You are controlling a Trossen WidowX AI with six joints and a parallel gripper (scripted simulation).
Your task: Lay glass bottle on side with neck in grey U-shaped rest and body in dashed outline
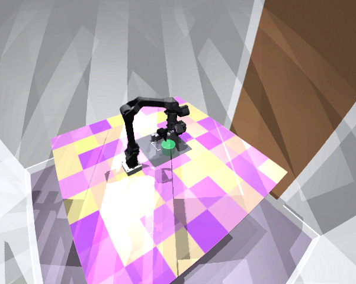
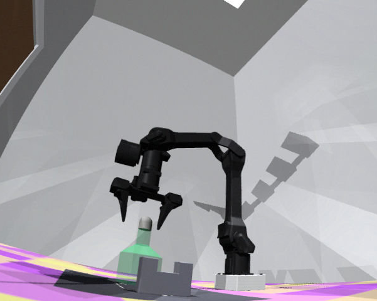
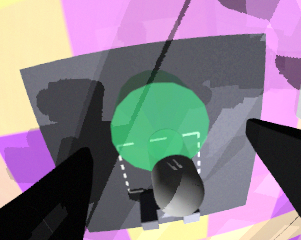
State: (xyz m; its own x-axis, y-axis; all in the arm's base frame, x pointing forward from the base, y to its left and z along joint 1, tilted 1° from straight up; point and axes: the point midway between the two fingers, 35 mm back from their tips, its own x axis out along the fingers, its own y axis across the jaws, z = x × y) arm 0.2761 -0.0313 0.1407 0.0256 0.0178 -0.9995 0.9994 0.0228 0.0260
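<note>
Now: the green glass bottle 5 cm below my gripper tip and 3 cm to the left of it. From my gripper tip the other things lie so: dark grey mat 14 cm below, 11 cm to the left.
</note>
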